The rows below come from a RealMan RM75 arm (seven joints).
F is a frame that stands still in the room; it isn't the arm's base.
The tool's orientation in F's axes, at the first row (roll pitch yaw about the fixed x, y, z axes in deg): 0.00 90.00 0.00
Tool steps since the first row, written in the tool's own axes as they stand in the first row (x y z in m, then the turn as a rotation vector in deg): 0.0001 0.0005 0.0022 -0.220 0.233 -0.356; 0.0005 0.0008 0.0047 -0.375 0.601 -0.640; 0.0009 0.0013 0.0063 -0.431 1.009 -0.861; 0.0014 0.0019 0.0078 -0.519 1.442 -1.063; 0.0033 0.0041 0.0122 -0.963 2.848 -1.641; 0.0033 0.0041 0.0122 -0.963 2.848 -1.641; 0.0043 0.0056 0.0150 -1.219 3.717 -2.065; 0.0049 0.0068 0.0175 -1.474 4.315 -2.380; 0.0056 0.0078 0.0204 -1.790 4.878 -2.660; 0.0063 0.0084 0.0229 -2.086 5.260 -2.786; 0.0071 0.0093 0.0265 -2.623 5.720 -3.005
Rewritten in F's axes. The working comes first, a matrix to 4 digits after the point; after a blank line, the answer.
The tool's axes in the first row as the columns of a matrix, in F's axes (used below as rounded here):
0.0000 0.0000 1.0000
0.0000 1.0000 0.0000
-1.0000 0.0000 0.0000

0.0022 0.0005 -0.0001 -0.356 0.233 0.220; 0.0047 0.0008 -0.0005 -0.640 0.601 0.375; 0.0063 0.0013 -0.0009 -0.861 1.009 0.431; 0.0078 0.0019 -0.0014 -1.063 1.442 0.519; 0.0122 0.0041 -0.0033 -1.641 2.848 0.963; 0.0122 0.0041 -0.0033 -1.641 2.848 0.963; 0.0150 0.0056 -0.0043 -2.065 3.717 1.219; 0.0175 0.0068 -0.0049 -2.380 4.315 1.474; 0.0204 0.0078 -0.0056 -2.660 4.878 1.790; 0.0229 0.0084 -0.0063 -2.786 5.260 2.086; 0.0265 0.0093 -0.0071 -3.005 5.720 2.623
